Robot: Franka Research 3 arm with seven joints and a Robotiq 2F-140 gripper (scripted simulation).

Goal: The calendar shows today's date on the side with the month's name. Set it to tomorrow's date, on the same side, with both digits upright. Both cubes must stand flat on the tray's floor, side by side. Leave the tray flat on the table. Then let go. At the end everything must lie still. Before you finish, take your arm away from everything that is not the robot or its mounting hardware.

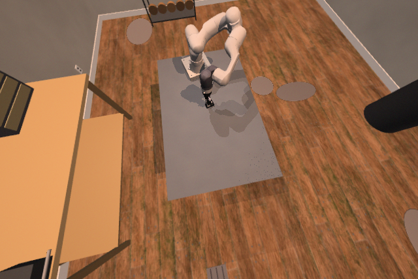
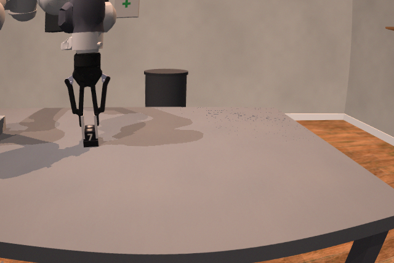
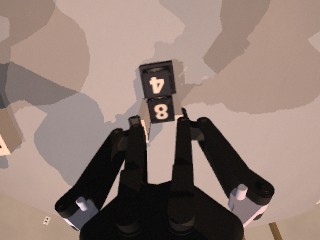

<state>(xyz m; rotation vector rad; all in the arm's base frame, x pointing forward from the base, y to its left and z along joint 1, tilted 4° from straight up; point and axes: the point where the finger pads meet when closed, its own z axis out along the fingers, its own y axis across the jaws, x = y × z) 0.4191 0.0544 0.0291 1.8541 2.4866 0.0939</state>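
The tray is 40 mm below my hand, 20 mm to the left of it and 10 mm behind it.
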